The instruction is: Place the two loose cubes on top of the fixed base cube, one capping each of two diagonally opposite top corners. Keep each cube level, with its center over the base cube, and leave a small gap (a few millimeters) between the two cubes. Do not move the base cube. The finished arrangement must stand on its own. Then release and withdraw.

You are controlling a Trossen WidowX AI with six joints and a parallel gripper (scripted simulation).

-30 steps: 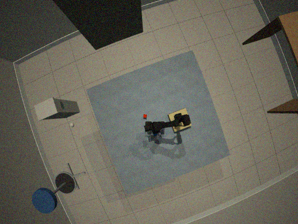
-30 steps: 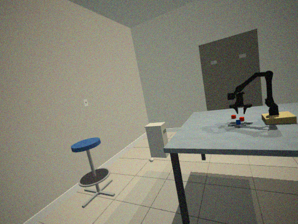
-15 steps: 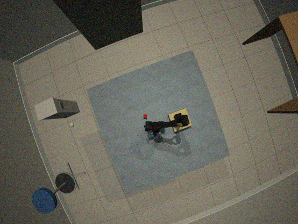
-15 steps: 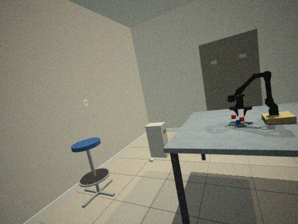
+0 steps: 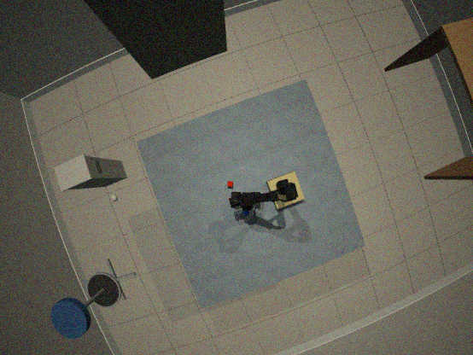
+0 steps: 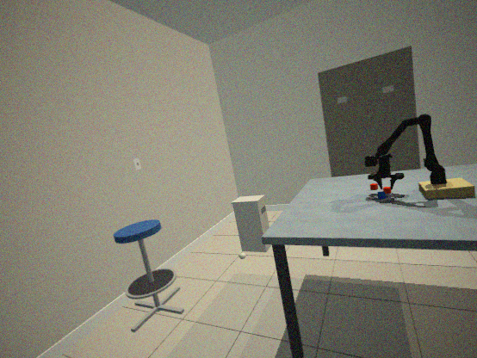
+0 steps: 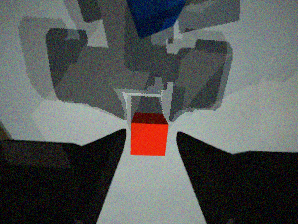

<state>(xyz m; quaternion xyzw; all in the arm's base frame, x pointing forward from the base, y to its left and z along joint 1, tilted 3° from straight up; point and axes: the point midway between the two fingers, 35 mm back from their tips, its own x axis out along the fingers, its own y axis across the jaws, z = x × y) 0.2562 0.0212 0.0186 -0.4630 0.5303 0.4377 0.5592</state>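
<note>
My gripper tip is now 11 cm to the right of the blue cube and 1 cm short of it.
</note>
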